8 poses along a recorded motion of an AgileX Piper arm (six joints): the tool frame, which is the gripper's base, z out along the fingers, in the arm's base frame.
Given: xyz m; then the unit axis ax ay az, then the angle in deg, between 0 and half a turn.
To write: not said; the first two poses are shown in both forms.
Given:
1: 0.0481 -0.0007 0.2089 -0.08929 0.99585 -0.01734 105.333
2: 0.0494 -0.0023 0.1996 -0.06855 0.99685 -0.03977 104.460
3: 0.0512 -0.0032 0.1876 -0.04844 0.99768 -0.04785 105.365
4: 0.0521 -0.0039 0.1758 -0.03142 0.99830 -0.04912 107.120
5: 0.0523 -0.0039 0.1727 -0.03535 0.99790 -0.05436 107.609
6: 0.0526 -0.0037 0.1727 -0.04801 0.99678 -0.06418 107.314
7: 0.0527 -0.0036 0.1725 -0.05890 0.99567 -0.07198 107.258
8: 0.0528 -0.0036 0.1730 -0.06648 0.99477 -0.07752 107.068
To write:
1: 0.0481 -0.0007 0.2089 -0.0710 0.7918 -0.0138 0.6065
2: 0.0494 -0.0023 0.1996 -0.0542 0.7880 -0.0314 0.6125
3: 0.0512 -0.0032 0.1876 -0.0385 0.7934 -0.0381 0.6062
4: 0.0521 -0.0039 0.1758 -0.0253 0.8031 -0.0395 0.5940
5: 0.0523 -0.0039 0.1727 -0.0285 0.8053 -0.0439 0.5905
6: 0.0526 -0.0037 0.1727 -0.0387 0.8029 -0.0517 0.5926
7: 0.0527 -0.0036 0.1725 -0.0474 0.8017 -0.0580 0.5930
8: 0.0528 -0.0036 0.1730 -0.0535 0.8000 -0.0623 0.5943
